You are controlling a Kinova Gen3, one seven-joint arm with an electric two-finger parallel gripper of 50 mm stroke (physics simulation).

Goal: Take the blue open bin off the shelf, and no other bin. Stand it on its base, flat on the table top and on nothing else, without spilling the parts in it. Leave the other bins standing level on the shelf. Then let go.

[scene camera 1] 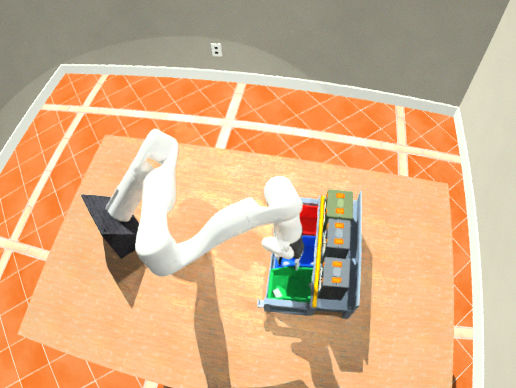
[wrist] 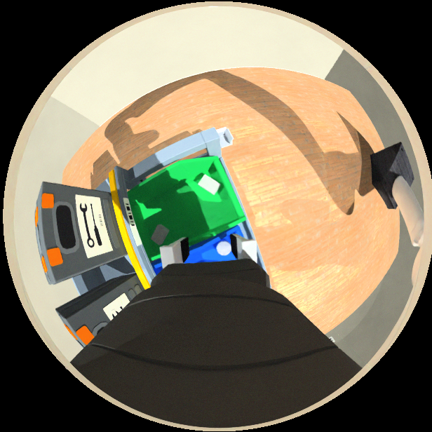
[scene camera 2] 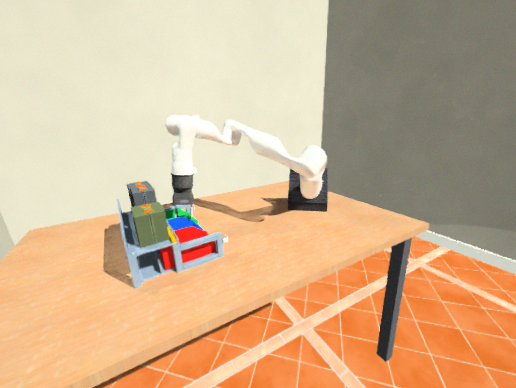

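Where they show: gripper, fingertip midpoint: [scene camera 1: 288, 264] [scene camera 2: 183, 216]; arm's base at its link origin: [scene camera 1: 118, 212] [scene camera 2: 310, 190].
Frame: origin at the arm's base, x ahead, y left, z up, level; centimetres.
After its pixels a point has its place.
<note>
The blue bin [scene camera 1: 308, 245] {x 62.9, y 17.3, z -7.6 cm} [scene camera 2: 183, 223] {x 60.3, y 6.6, z -4.6 cm} [wrist: 207, 256] sits on the grey shelf [scene camera 1: 286, 304] {x 64.0, y -6.1, z -1.1 cm} [scene camera 2: 176, 257] {x 62.0, y 32.0, z -4.2 cm} [wrist: 170, 152], between the green bin [scene camera 1: 296, 281] {x 63.6, y 4.4, z -8.7 cm} [scene camera 2: 185, 215] {x 59.2, y 5.3, z -1.8 cm} [wrist: 185, 200] and the red bin [scene camera 1: 309, 220] {x 59.9, y 26.9, z -8.7 cm} [scene camera 2: 192, 234] {x 57.1, y 17.7, z -4.6 cm}. A round white part [wrist: 223, 248] lies in the blue bin. My gripper [scene camera 1: 290, 264] {x 59.8, y 6.3, z -1.9 cm} [wrist: 209, 244] is open and empty, pointing down over the blue bin close to the green bin's side. Its two fingers are spread along the bin's length. Their exact height over the bin is hard to tell. The hand hides much of the blue bin in the wrist view.
A yellow bar [scene camera 1: 318, 250] {x 66.9, y 12.7, z 1.6 cm} [wrist: 115, 195] runs along the shelf behind the bins. Behind it stand a green case [scene camera 1: 340, 204] {x 68.6, y 25.4, z 10.3 cm} [scene camera 2: 150, 225] {x 67.5, y 30.7, z 6.7 cm} and two dark grey cases [scene camera 1: 338, 235] {x 71.1, y 13.5, z 13.8 cm} [scene camera 1: 336, 272] {x 74.1, y 3.3, z 12.7 cm}. The black robot base [scene camera 1: 120, 235] {x 7.5, y -8.1, z 3.2 cm} [scene camera 2: 308, 202] {x 2.4, y 3.2, z -5.0 cm} stands across the wooden table [scene camera 1: 225, 310] {x 46.5, y -13.2, z -9.6 cm}.
</note>
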